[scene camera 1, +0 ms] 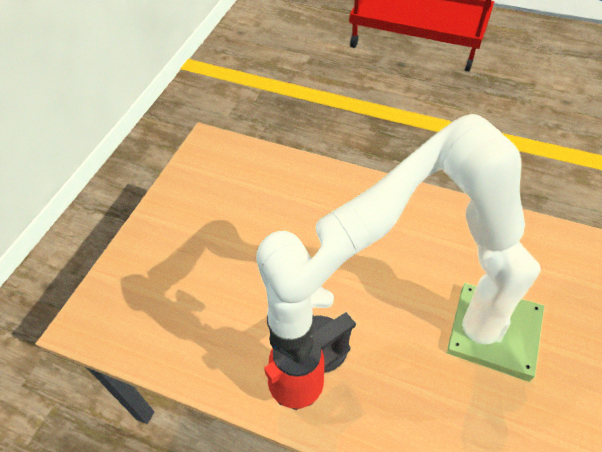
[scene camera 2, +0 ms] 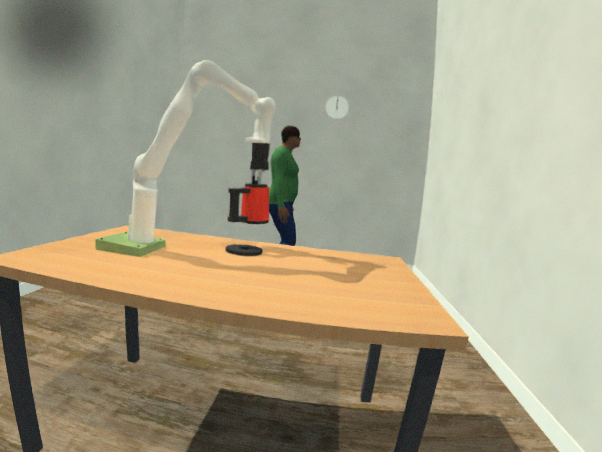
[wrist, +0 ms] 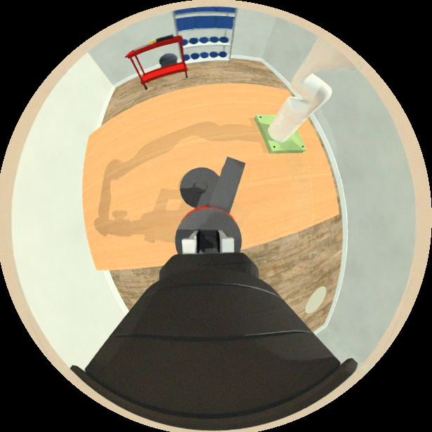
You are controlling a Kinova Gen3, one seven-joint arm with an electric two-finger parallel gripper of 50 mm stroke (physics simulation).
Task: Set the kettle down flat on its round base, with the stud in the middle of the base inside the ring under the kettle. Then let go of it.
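The red kettle (scene camera 1: pixel 296 389) (scene camera 2: pixel 257 204) (wrist: pixel 207 221) with its black handle hangs upright, well above the table (scene camera 1: pixel 240 175) (scene camera 2: pixel 200 290) (wrist: pixel 240 107). My gripper (scene camera 2: pixel 256 180) (wrist: pixel 207 237) is shut on the knob on top of the kettle. The round black base (scene camera 1: pixel 334 363) (scene camera 2: pixel 243 250) (wrist: pixel 189 195) lies flat on the table, below the kettle and off to its handle side. In the wrist view its middle stud (wrist: pixel 200 186) shows beyond the kettle's rim. In scene camera 1, the handle and kettle cover part of the base. The ring under the kettle is hidden.
The arm stands on a green mounting plate (scene camera 1: pixel 522 325) (scene camera 2: pixel 117 245) (wrist: pixel 287 146) on the table. A red cart (scene camera 1: pixel 415 31) (wrist: pixel 165 73) stands on the floor away from the table. A person in green (scene camera 2: pixel 284 175) stands behind the table.
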